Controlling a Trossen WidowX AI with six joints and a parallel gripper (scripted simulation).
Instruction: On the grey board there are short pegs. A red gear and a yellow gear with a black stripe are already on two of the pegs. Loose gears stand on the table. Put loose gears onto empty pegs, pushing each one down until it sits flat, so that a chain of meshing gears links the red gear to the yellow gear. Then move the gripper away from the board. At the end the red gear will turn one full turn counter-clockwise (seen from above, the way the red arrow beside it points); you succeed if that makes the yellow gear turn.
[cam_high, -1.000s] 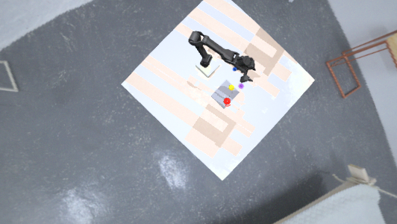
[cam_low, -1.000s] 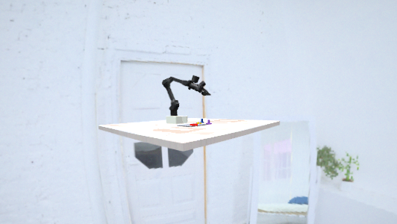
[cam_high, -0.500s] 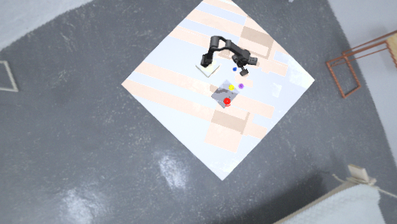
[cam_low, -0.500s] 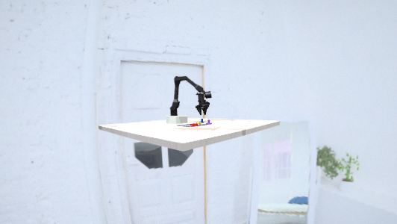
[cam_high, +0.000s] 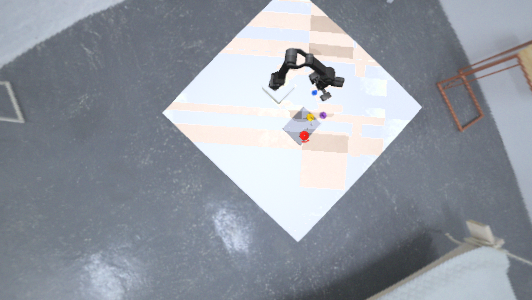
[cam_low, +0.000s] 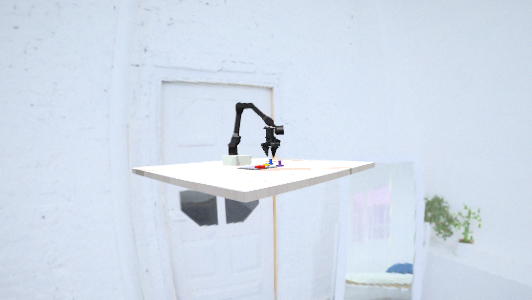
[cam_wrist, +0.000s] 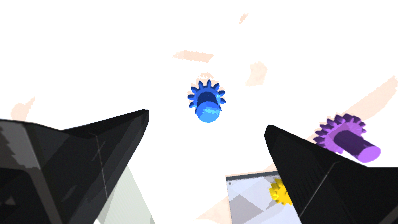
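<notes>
My gripper tip is now 40 mm above the blue gear. Round my gripper tip: yellow gear (70 mm ahead, 160 mm to the right, 40 mm below); then purple gear (130 mm ahead, 100 mm to the right, 40 mm below); then red gear (100 mm ahead, 290 mm to the right, 40 mm below).
</notes>
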